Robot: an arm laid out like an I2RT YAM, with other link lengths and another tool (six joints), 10 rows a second.
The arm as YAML. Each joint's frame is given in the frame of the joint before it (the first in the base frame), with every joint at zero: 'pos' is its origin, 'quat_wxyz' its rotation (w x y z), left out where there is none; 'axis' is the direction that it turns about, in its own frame. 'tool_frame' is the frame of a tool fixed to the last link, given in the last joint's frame.
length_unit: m
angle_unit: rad
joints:
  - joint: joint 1
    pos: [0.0, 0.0, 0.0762]
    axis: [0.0, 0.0, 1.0]
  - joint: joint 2
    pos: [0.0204, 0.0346, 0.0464]
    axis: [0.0, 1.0, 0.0]
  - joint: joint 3
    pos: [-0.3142, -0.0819, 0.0]
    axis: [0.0, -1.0, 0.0]
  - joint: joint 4
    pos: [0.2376, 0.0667, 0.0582]
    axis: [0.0, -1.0, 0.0]
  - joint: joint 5
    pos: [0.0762, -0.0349, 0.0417]
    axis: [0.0, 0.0, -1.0]
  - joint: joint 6
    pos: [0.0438, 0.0, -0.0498]
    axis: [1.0, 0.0, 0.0]
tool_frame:
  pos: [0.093, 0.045, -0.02]
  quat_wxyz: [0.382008, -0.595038, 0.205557, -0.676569]
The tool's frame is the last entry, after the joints.
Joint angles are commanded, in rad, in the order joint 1, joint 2, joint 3, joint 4, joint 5, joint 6. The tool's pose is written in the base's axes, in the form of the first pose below.
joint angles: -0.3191 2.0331 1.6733 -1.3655 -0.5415 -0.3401
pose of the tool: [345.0 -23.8 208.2 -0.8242 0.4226 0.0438 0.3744]
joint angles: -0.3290 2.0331 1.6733 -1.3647 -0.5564 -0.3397
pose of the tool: [345.6 -25.9 209.6 -0.8190 0.4265 0.0422 0.3814]
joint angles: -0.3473 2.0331 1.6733 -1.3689 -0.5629 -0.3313
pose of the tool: [345.1 -31.3 210.7 -0.8117 0.4383 0.0414 0.3838]
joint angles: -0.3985 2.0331 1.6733 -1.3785 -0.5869 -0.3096
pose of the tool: [343.9 -46.2 214.1 -0.7896 0.4694 0.0384 0.3933]
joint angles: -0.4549 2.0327 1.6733 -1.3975 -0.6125 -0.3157
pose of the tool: [339.1 -62.3 218.2 -0.7701 0.4913 0.0356 0.4053]
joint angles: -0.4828 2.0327 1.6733 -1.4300 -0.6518 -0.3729
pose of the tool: [332.5 -67.0 224.1 -0.7641 0.4821 0.0390 0.4268]
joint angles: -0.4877 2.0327 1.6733 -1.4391 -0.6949 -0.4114
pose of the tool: [331.9 -65.5 229.0 -0.7604 0.4679 0.0372 0.4488]
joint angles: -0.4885 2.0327 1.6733 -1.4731 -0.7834 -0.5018
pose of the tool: [329.0 -59.2 240.1 -0.7531 0.4335 0.0376 0.4935]
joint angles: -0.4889 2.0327 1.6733 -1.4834 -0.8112 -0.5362
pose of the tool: [328.0 -57.5 243.5 -0.7513 0.4202 0.0356 0.5077]
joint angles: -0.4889 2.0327 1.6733 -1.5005 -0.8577 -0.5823
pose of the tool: [327.0 -54.6 249.4 -0.7453 0.4028 0.0331 0.5302]
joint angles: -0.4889 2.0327 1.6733 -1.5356 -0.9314 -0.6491
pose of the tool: [325.1 -50.1 259.6 -0.7318 0.3805 0.0307 0.5646]
